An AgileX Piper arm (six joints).
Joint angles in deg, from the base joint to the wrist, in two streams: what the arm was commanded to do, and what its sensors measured. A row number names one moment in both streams.
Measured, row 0:
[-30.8 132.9 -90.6 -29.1 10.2 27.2]
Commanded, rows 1 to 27:
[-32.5 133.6 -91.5 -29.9 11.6 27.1]
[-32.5 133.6 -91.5 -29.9 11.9 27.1]
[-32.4 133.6 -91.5 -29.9 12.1 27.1]
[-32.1 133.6 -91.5 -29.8 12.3 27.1]
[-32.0 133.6 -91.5 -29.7 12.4 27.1]
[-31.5 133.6 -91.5 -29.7 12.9 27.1]
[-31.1 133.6 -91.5 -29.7 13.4 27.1]
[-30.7 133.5 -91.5 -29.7 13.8 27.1]
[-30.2 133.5 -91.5 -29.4 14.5 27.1]
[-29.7 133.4 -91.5 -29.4 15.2 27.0]
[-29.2 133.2 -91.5 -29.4 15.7 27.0]
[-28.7 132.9 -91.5 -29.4 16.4 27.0]
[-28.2 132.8 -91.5 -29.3 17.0 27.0]
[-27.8 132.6 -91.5 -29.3 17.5 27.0]
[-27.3 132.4 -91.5 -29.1 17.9 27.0]
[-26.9 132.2 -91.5 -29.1 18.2 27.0]
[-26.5 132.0 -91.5 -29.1 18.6 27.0]
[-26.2 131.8 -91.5 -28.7 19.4 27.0]
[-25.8 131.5 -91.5 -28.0 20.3 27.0]
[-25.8 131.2 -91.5 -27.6 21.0 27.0]
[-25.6 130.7 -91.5 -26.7 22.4 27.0]
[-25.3 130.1 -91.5 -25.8 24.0 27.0]
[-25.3 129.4 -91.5 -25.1 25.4 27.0]
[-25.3 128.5 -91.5 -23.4 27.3 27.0]
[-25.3 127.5 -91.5 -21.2 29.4 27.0]
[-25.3 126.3 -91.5 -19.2 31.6 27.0]
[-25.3 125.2 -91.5 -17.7 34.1 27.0]
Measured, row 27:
[-25.4 129.5 -91.3 -23.7 26.4 27.2]
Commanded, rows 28 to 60:
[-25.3 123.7 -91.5 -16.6 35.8 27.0]
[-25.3 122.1 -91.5 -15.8 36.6 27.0]
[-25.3 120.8 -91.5 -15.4 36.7 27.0]
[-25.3 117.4 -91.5 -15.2 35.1 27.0]
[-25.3 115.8 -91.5 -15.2 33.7 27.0]
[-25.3 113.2 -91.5 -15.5 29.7 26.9]
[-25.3 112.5 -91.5 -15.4 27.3 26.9]
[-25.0 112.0 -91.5 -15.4 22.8 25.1]
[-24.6 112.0 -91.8 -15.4 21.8 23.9]
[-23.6 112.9 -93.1 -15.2 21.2 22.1]
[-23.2 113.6 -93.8 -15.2 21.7 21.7]
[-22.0 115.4 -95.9 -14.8 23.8 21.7]
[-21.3 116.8 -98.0 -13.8 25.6 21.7]
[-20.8 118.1 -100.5 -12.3 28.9 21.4]
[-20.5 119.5 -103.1 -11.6 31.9 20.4]
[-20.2 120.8 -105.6 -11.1 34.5 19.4]
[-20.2 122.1 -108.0 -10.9 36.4 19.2]
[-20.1 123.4 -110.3 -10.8 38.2 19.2]
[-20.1 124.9 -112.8 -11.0 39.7 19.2]
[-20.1 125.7 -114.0 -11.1 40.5 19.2]
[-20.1 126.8 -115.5 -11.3 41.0 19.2]
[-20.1 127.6 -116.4 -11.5 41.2 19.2]
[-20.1 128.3 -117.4 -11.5 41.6 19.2]
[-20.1 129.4 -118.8 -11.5 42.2 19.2]
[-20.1 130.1 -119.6 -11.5 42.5 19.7]
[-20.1 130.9 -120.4 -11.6 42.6 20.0]
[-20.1 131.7 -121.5 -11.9 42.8 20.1]
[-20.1 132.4 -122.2 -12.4 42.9 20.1]
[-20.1 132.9 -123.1 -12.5 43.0 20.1]
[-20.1 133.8 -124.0 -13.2 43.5 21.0]
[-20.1 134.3 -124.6 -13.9 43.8 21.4]
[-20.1 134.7 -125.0 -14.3 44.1 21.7]
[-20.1 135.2 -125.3 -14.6 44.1 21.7]
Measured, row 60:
[-20.2 133.4 -123.2 -12.5 43.1 20.7]
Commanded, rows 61 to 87:
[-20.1 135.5 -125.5 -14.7 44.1 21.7]
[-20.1 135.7 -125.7 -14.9 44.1 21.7]
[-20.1 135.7 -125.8 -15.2 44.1 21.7]
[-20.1 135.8 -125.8 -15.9 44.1 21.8]
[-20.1 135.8 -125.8 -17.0 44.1 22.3]
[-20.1 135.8 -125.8 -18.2 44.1 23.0]
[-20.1 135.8 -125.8 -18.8 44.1 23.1]
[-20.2 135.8 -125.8 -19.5 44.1 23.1]
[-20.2 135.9 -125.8 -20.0 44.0 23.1]
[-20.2 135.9 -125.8 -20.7 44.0 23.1]
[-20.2 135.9 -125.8 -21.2 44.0 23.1]
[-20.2 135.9 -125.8 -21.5 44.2 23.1]
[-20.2 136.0 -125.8 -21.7 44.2 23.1]
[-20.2 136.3 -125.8 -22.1 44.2 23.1]
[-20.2 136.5 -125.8 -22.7 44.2 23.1]
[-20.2 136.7 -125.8 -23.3 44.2 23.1]
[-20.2 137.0 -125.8 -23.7 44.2 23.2]
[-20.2 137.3 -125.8 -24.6 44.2 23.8]
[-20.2 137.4 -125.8 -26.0 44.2 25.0]
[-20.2 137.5 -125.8 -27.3 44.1 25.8]
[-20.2 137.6 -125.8 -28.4 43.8 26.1]
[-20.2 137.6 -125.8 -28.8 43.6 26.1]
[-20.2 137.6 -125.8 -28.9 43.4 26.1]
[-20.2 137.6 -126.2 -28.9 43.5 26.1]
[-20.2 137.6 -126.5 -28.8 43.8 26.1]
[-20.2 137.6 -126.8 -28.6 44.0 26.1]
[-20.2 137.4 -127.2 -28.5 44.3 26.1]
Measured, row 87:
[-20.0 137.3 -125.7 -27.1 43.9 25.8]
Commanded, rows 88 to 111:
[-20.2 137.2 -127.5 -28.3 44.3 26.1]
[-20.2 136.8 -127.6 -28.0 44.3 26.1]
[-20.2 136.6 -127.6 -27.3 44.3 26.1]
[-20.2 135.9 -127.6 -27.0 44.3 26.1]
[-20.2 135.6 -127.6 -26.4 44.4 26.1]
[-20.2 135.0 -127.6 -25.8 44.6 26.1]
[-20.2 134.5 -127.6 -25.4 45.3 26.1]
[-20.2 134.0 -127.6 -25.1 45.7 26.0]
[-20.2 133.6 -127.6 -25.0 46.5 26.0]
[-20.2 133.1 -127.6 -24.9 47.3 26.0]
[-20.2 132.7 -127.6 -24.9 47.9 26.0]
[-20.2 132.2 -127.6 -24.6 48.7 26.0]
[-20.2 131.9 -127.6 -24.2 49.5 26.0]
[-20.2 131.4 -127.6 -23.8 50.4 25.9]
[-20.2 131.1 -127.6 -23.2 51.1 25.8]
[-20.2 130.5 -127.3 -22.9 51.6 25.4]
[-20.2 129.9 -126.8 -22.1 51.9 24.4]
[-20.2 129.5 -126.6 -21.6 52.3 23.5]
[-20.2 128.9 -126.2 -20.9 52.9 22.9]
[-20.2 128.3 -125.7 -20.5 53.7 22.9]
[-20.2 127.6 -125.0 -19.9 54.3 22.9]
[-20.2 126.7 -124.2 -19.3 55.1 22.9]
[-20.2 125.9 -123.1 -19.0 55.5 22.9]
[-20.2 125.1 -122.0 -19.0 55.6 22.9]
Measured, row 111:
[-19.5 128.5 -125.2 -18.2 53.8 23.5]
